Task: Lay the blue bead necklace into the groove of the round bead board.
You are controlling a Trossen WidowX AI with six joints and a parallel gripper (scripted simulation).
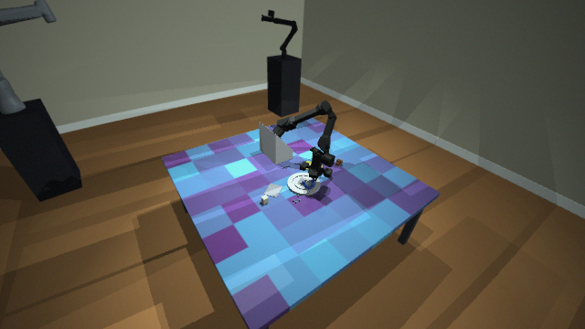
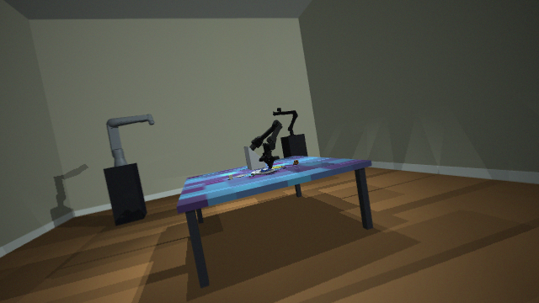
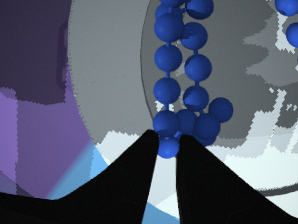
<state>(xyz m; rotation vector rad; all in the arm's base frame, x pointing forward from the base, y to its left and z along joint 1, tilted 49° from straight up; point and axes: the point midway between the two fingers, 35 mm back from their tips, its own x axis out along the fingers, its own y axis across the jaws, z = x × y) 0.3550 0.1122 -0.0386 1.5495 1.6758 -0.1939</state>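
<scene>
The round white bead board is 60 mm to the right of my gripper tip, 30 mm behind it and 10 mm below it. Round my gripper tip: cream cube 340 mm to the right, 50 mm behind; yellow patch 130 mm behind, 100 mm to the left, 20 mm below; flat grey square 240 mm to the right, 90 mm behind, 20 mm below.
</scene>
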